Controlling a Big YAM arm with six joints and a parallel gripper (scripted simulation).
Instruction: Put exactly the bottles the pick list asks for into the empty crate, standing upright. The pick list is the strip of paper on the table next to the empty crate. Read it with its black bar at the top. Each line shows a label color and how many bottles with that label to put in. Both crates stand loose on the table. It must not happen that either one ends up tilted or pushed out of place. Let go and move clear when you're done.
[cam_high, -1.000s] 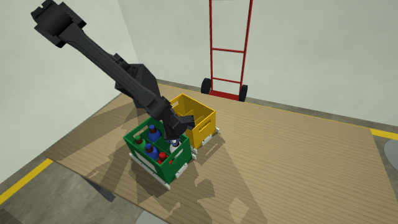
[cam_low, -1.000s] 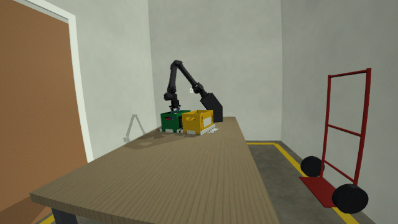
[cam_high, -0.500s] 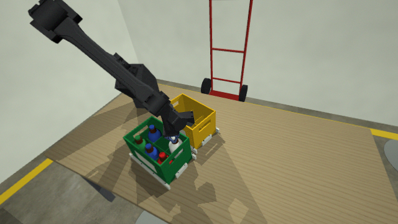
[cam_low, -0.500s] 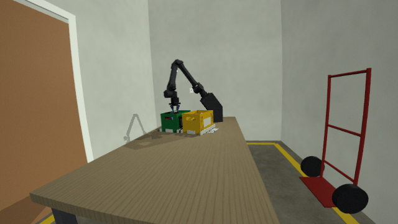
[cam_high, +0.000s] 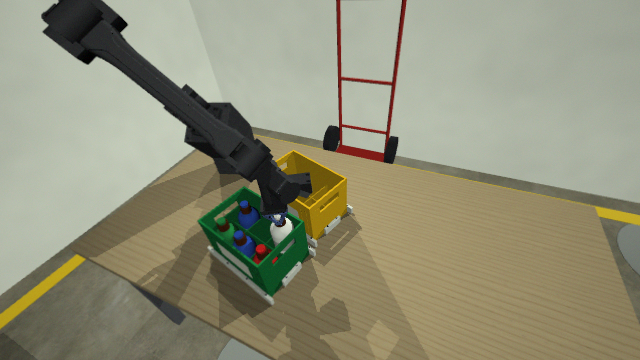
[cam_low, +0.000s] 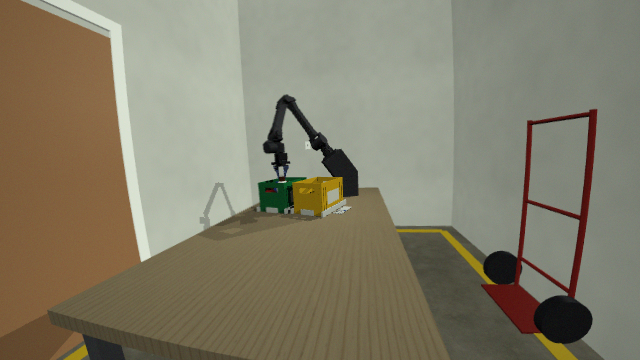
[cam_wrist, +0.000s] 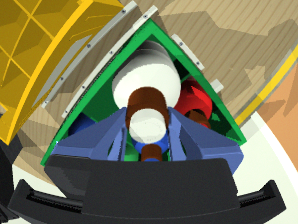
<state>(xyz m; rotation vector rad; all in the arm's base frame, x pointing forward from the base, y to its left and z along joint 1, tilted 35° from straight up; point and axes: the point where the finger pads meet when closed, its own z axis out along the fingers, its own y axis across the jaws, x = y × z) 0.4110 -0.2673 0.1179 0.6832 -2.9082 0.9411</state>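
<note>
Now: hand 60 mm above the white-labelled bottle. Round my hand: green crate: 120 mm below, 90 mm behind, 10 mm to the right; red-label bottle: 110 mm below, 80 mm to the right, 20 mm behind; green-label bottle: 190 mm behind, 110 mm below, 30 mm to the right.
</note>
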